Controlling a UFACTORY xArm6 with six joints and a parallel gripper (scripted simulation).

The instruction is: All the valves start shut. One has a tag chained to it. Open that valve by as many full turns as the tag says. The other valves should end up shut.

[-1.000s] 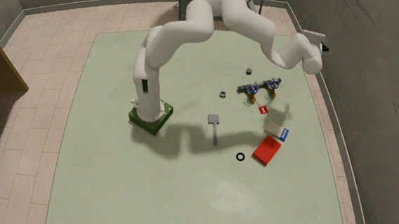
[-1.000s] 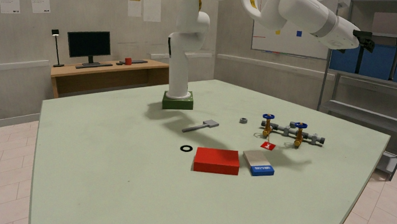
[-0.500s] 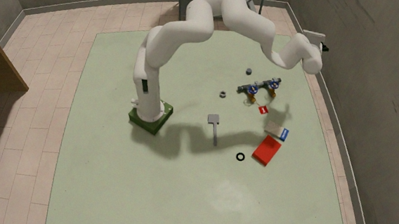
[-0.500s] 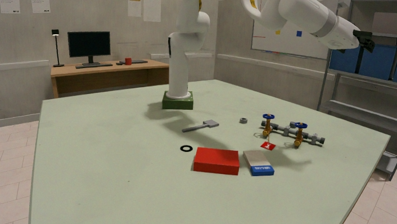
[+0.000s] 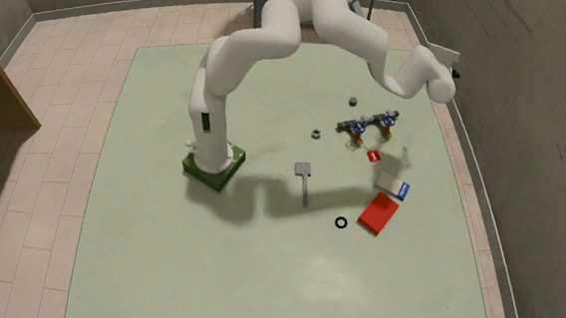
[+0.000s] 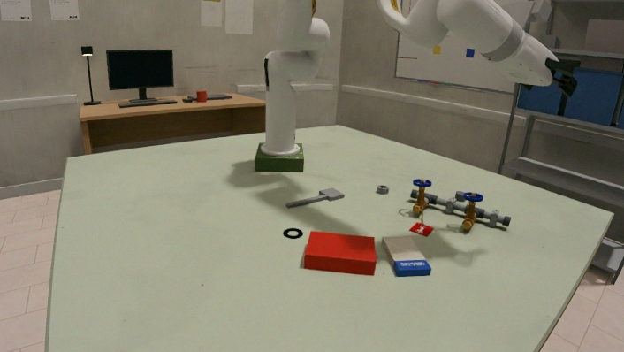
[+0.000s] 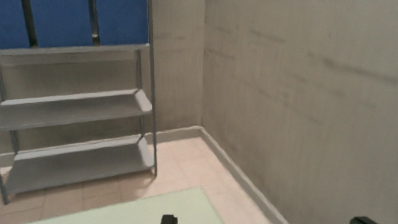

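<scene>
Now: hand 340 mm above the red tag, 150 mm to the left of it and 120 mm past it. Also, from my hand: grey nut 330 mm below, 330 mm behind, 110 mm to the right; then white-and-blue box 330 mm below, 270 mm to the right, 50 mm behind; then red box 380 mm to the right, 320 mm below, 100 mm behind.
</scene>
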